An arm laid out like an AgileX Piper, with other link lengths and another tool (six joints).
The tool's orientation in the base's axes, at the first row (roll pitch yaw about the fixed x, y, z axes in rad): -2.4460, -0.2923, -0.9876
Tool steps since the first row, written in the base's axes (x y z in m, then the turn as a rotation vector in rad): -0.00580, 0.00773, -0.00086, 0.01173, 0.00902, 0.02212; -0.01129, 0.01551, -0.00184, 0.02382, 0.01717, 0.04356; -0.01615, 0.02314, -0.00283, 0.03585, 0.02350, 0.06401; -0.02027, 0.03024, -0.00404, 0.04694, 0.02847, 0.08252
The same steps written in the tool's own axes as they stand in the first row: -0.00948, -0.00080, -0.00188, 0.00535, -0.02510, -0.00704; -0.01888, -0.00173, -0.00345, 0.01139, -0.04948, -0.01349; -0.02783, -0.00291, -0.00463, 0.01857, -0.07216, -0.01956; -0.03602, -0.00404, -0.00525, 0.02578, -0.09237, -0.02504
